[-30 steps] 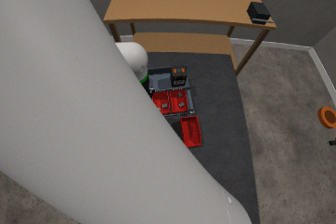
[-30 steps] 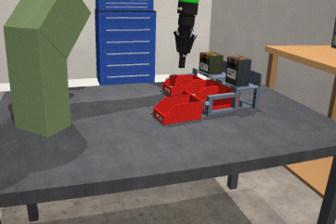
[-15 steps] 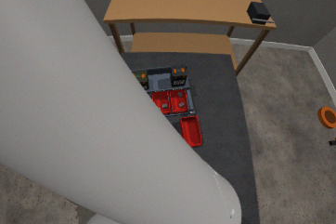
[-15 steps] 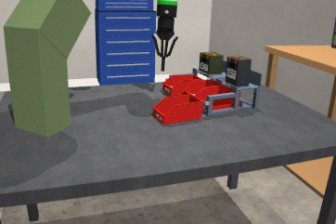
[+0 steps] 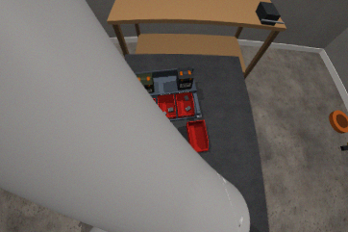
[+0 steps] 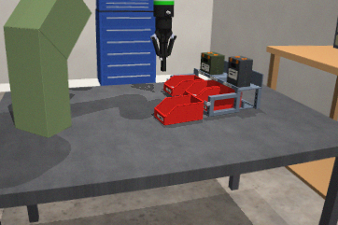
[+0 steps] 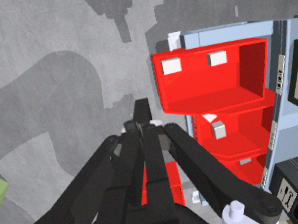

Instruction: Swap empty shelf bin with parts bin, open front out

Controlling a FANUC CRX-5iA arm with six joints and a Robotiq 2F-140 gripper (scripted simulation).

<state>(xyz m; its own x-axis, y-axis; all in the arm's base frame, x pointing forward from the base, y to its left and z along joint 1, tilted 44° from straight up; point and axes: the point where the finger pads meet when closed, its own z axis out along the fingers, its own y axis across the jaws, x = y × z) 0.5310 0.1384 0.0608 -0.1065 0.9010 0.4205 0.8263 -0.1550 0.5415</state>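
Right now my hand is 140 mm short of the part, 40 mm to the right of it and 140 mm above it. Also, from my hand: grey shelf 210 mm ahead, 90 mm to the right, 90 mm below; dark box 300 mm ahead, 190 mm to the right.
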